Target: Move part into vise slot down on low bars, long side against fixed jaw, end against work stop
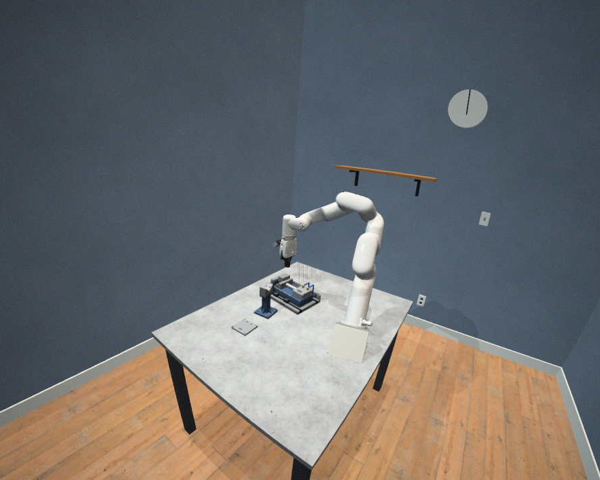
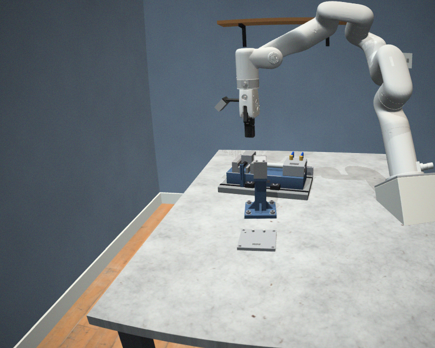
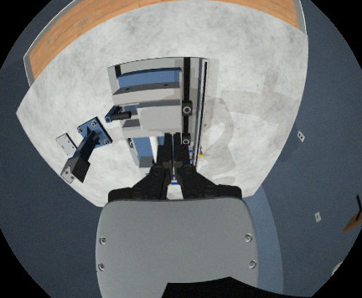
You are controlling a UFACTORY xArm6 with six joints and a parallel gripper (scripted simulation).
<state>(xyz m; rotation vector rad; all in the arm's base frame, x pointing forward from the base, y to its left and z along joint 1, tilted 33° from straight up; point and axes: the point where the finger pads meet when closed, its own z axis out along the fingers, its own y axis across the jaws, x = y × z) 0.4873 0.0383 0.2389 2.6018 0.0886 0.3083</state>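
Now: the part 2 cm to the left of my hand and 9 cm below it. Also, from my hand: fixed jaw: 3 cm ahead, 4 cm to the left, 10 cm below; cylinder rod: 9 cm behind, 4 cm to the left, 10 cm below; work stop: 9 cm to the left, 9 cm below.
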